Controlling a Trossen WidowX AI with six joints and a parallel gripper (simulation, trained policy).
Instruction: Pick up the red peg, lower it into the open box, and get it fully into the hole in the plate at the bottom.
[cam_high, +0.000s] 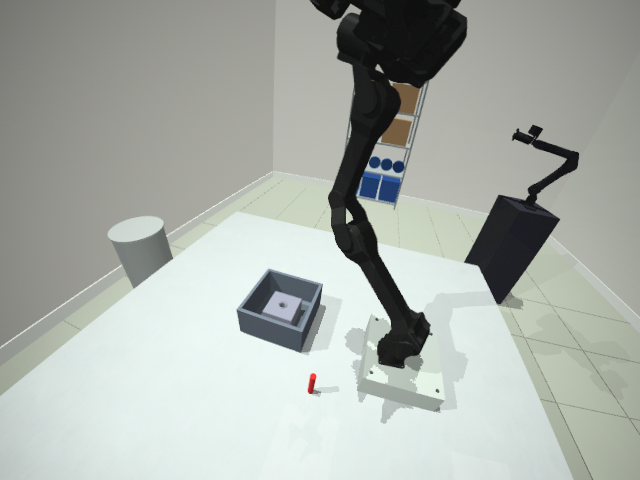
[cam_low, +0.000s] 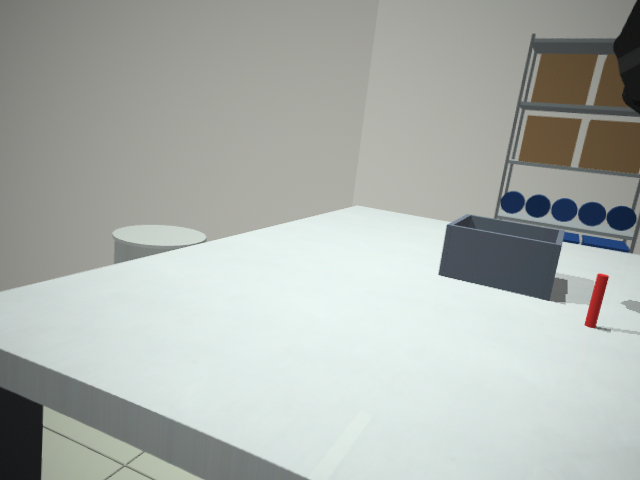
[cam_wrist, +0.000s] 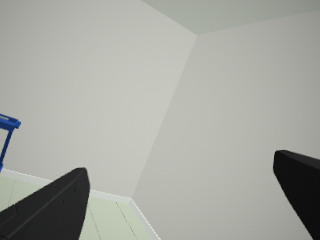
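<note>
My gripper tip is now 680 mm above the red peg and 20 mm past it. Also, from my gripper tip: grey box 690 mm below, 200 mm to the right, 110 mm ahead.
</note>
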